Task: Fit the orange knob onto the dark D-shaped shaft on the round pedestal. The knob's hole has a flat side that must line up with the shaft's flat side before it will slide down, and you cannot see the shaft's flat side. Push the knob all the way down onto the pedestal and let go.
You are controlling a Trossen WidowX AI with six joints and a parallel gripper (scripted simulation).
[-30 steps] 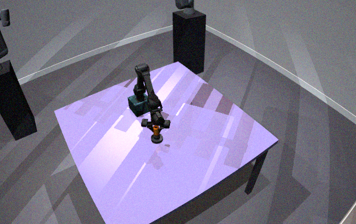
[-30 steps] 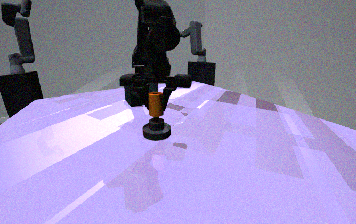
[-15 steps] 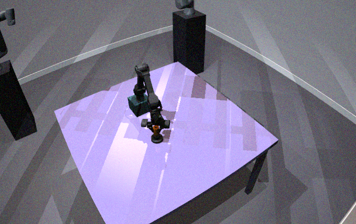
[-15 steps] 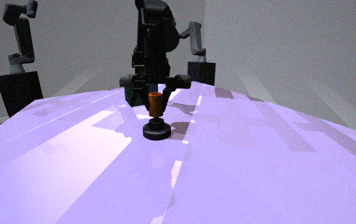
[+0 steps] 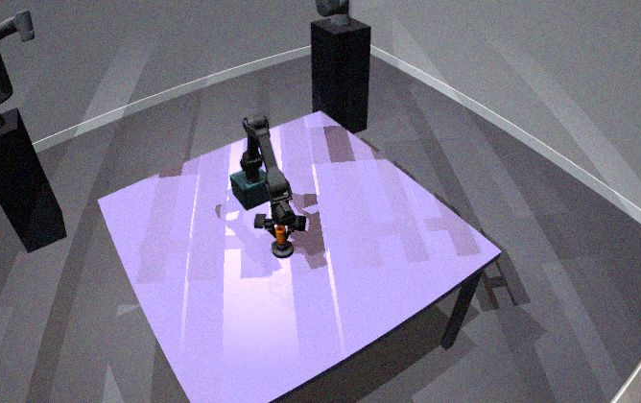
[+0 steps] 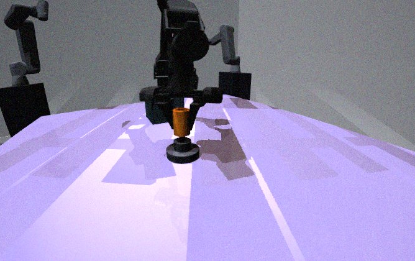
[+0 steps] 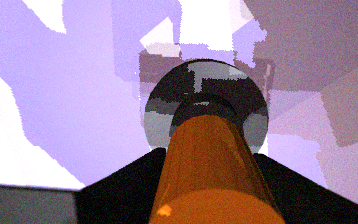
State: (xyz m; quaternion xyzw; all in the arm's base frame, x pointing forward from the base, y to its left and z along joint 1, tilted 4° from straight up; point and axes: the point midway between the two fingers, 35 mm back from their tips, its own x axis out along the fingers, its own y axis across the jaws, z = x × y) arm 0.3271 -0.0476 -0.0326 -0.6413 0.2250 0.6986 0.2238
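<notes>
Now: the orange knob 20 mm above my gripper tip. From my gripper tip the other things lie so: dark round pedestal: 40 mm below.
</notes>
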